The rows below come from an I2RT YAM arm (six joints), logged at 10 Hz.
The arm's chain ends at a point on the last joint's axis. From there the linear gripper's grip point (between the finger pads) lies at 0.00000 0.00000 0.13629 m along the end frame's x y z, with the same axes.
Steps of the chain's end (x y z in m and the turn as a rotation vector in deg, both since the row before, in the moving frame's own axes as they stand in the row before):
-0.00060, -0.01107, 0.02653, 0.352, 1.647, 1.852
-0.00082, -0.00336, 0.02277, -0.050, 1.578, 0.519
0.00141, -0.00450, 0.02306, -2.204, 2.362, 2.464
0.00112, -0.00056, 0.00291, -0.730, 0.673, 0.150
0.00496, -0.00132, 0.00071, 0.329, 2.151, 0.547
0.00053, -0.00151, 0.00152, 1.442, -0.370, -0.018
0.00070, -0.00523, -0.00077, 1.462, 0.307, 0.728
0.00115, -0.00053, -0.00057, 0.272, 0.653, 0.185
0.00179, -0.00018, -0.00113, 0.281, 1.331, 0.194
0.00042, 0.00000, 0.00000, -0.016, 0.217, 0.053
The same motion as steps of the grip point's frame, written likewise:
0.00333, -0.01184, 0.02647, 0.352, 1.647, 1.852
0.00293, -0.00322, 0.02272, -0.050, 1.578, 0.519
0.00691, 0.00086, 0.02284, -2.204, 2.362, 2.464
0.00272, 0.00118, 0.00289, -0.730, 0.673, 0.150
0.01008, -0.00208, 0.00061, 0.329, 2.151, 0.547
-0.00035, -0.00494, 0.00147, 1.442, -0.370, -0.018
0.00145, -0.00870, -0.00082, 1.462, 0.307, 0.728
0.00270, -0.00117, -0.00058, 0.272, 0.653, 0.185
0.00496, -0.00084, -0.00117, 0.281, 1.331, 0.194
0.00094, 0.00004, 0.00000, -0.016, 0.217, 0.053

